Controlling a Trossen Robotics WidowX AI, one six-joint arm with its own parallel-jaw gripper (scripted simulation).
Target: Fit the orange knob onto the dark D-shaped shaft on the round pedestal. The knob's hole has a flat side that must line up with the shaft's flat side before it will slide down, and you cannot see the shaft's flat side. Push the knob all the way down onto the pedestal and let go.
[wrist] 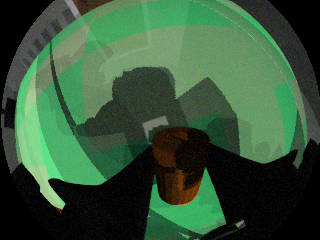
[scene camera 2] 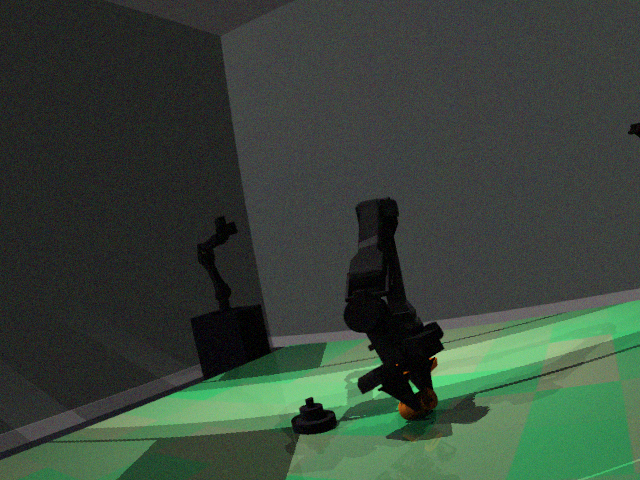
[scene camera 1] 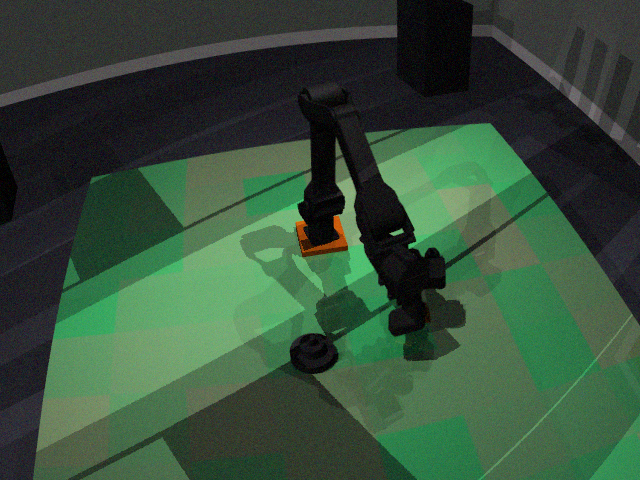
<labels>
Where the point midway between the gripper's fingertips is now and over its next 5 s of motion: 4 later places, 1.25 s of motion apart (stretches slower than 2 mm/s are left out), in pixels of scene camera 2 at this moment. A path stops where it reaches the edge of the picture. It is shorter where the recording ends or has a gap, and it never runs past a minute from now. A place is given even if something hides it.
The gripper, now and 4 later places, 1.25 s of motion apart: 425,406; 414,398; 407,363; 390,354; 396,392
</labels>
